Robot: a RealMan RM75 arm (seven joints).
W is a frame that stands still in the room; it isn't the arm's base.
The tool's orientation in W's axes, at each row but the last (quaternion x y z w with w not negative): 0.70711 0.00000 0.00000 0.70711; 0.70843 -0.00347 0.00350 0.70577; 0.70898 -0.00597 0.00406 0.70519; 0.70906 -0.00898 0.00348 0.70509; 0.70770 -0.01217 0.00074 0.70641; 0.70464 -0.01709 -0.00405 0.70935; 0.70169 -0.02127 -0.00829 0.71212; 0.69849 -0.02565 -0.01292 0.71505; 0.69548 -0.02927 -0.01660 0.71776
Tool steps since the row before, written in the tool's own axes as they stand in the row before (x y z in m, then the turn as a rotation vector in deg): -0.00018 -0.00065 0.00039 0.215 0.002 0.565; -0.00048 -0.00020 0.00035 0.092 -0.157 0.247; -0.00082 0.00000 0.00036 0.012 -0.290 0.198; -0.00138 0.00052 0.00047 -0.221 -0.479 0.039; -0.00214 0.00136 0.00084 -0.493 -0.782 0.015; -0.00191 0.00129 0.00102 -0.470 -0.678 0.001; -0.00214 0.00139 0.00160 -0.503 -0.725 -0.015; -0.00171 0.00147 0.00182 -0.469 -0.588 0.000; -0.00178 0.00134 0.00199 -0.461 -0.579 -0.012
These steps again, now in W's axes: -0.00018 -0.00039 -0.00065 0.215 -0.565 0.002; -0.00048 -0.00035 -0.00021 0.094 -0.246 -0.157; -0.00082 -0.00036 -0.00001 0.016 -0.196 -0.291; -0.00139 -0.00046 0.00049 -0.213 -0.035 -0.483; -0.00218 -0.00081 0.00132 -0.479 -0.006 -0.791; -0.00196 -0.00095 0.00126 -0.457 0.008 -0.687; -0.00223 -0.00149 0.00137 -0.489 0.025 -0.734; -0.00183 -0.00169 0.00148 -0.458 0.011 -0.596; -0.00193 -0.00183 0.00137 -0.449 0.023 -0.588
